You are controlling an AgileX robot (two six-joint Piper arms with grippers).
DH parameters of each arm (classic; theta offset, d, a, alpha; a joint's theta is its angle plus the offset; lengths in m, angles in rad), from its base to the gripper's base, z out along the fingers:
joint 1: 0 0.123 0 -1.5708
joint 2: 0.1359 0 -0.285 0
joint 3: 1.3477 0 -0.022 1.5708
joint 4: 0 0.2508 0 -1.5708
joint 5: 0 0 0.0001 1.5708
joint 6: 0 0.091 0 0
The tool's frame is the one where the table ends.
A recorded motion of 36 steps. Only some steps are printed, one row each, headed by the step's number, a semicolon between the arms.
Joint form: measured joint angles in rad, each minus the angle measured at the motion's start. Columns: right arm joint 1, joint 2, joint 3, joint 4, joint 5, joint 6; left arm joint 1, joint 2, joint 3, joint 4, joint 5, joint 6.
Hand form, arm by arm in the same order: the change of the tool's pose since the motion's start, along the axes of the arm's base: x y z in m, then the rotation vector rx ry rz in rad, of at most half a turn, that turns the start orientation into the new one. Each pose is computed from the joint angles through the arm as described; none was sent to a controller.
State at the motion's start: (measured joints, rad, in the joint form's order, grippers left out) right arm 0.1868 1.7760 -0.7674 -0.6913 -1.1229 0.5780; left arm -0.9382 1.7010 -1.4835 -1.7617 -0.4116 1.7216
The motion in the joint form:
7: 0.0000 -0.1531 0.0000 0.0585 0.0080 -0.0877; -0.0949 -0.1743 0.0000 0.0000 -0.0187 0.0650
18: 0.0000 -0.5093 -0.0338 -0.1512 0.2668 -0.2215; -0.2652 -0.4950 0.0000 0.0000 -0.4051 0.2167
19: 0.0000 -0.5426 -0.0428 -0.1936 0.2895 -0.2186; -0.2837 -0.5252 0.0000 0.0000 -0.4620 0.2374
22: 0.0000 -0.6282 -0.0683 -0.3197 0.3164 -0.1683; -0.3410 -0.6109 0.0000 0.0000 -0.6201 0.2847
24: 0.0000 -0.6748 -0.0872 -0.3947 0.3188 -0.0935; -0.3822 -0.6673 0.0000 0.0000 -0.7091 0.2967
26: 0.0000 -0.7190 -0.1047 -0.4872 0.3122 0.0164; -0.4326 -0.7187 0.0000 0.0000 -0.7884 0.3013
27: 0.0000 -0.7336 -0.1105 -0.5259 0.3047 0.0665; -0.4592 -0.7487 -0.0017 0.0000 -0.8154 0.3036
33: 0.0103 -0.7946 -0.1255 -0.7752 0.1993 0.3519; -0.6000 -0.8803 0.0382 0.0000 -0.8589 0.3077
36: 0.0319 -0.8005 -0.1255 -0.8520 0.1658 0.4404; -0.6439 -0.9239 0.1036 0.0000 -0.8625 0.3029
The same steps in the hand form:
7: -0.0142 -0.0067 0.0521 0.0000 -0.1987 -0.0597; -0.0545 0.0192 0.0667 -0.0875 -0.1298 -0.0840
18: -0.0714 -0.0145 0.1403 -0.3183 -0.5410 -0.0902; -0.1288 0.1220 0.1516 -0.1875 -0.2540 0.1283
19: -0.0784 -0.0150 0.1485 -0.3544 -0.5763 -0.0862; -0.1344 0.1351 0.1561 -0.1889 -0.2521 0.1651
22: -0.0997 -0.0154 0.1699 -0.4175 -0.6648 -0.0552; -0.1496 0.1730 0.1657 -0.2037 -0.2281 0.2590
24: -0.1128 -0.0156 0.1824 -0.4216 -0.6917 -0.0274; -0.1588 0.1974 0.1700 -0.2335 -0.1999 0.3020
26: -0.1266 -0.0152 0.1924 -0.4190 -0.6957 0.0171; -0.1671 0.2187 0.1723 -0.2669 -0.1648 0.3253
27: -0.1317 -0.0147 0.1951 -0.4159 -0.6900 0.0402; -0.1712 0.2306 0.1742 -0.2920 -0.1507 0.3243
33: -0.1598 -0.0081 0.1965 -0.4290 -0.6242 0.2422; -0.1835 0.2685 0.1720 -0.3769 -0.1052 0.2271
36: -0.1666 -0.0034 0.1920 -0.4382 -0.5781 0.3221; -0.1852 0.2710 0.1599 -0.3604 -0.0952 0.1859

